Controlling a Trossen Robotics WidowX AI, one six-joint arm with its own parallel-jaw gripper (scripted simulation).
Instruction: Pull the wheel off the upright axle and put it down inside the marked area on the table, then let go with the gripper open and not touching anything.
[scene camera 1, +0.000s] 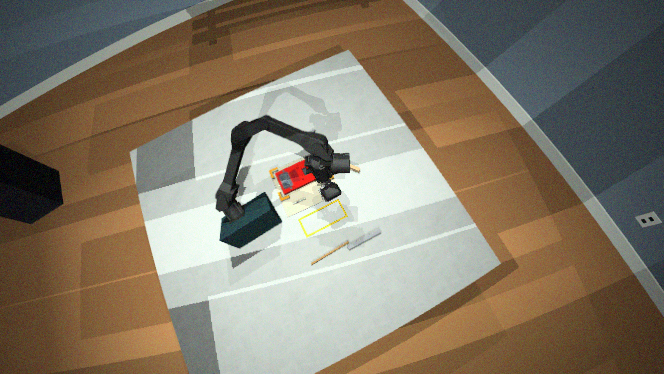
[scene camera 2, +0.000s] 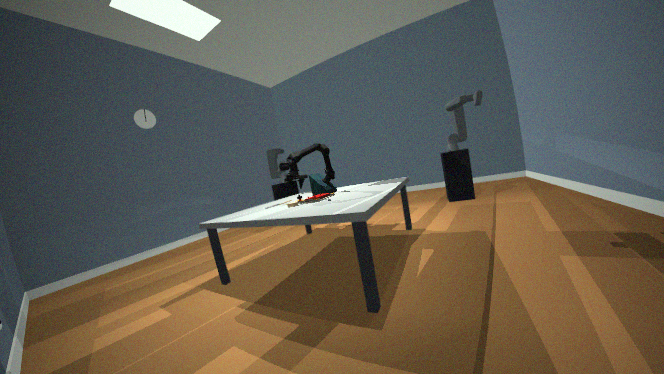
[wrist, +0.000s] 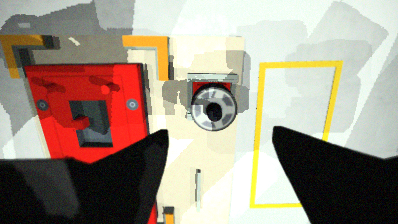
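Note:
My gripper (wrist: 220, 134) open, holding nothing. Wheel (wrist: 209, 93) in the same view. Red fixture (scene camera 1: 297, 175).

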